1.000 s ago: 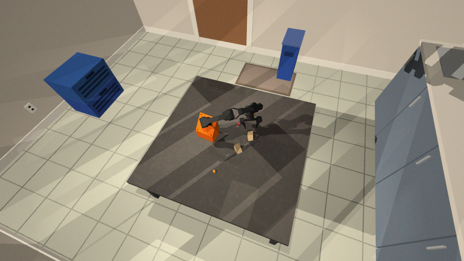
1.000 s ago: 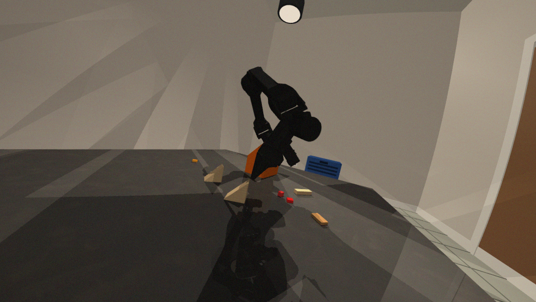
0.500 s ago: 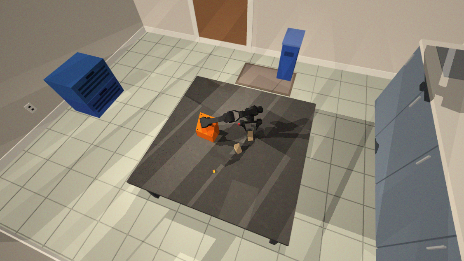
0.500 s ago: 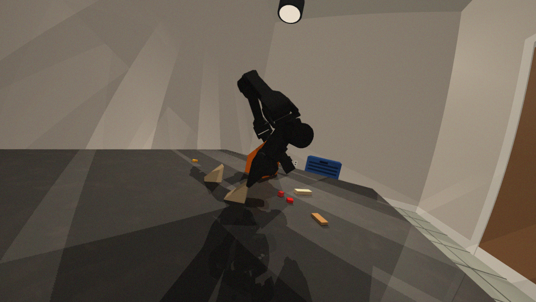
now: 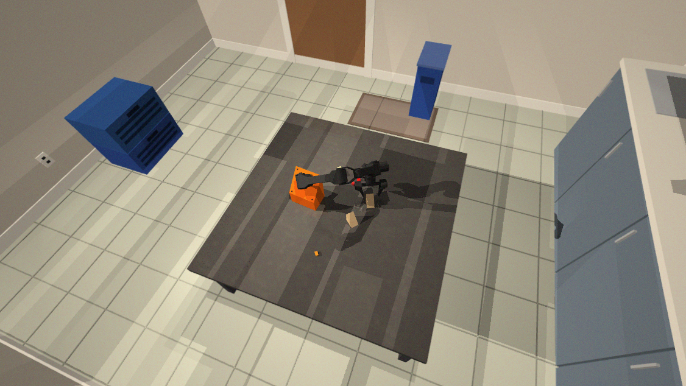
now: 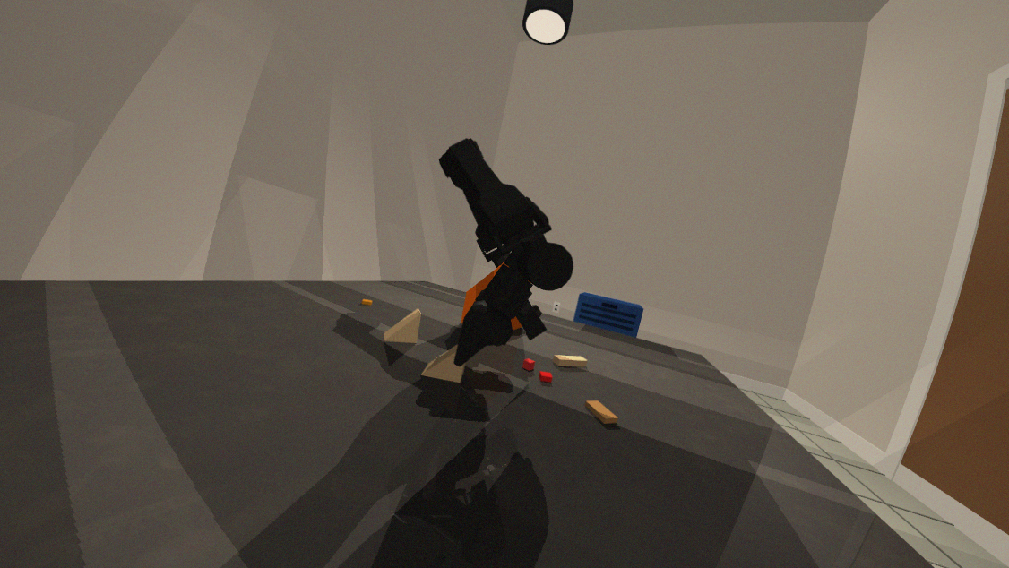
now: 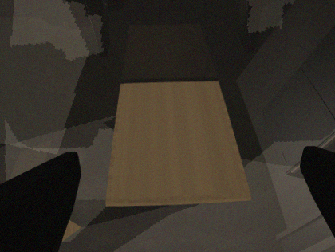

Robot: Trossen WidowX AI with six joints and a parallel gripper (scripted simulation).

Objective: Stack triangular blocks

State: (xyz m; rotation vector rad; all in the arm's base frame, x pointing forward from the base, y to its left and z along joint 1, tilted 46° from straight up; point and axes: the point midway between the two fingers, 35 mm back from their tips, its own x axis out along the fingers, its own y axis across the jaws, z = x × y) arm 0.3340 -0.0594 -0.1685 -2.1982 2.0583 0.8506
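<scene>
My gripper tip is 1 cm to the left of the tan triangular block and 3 cm above it.
</scene>
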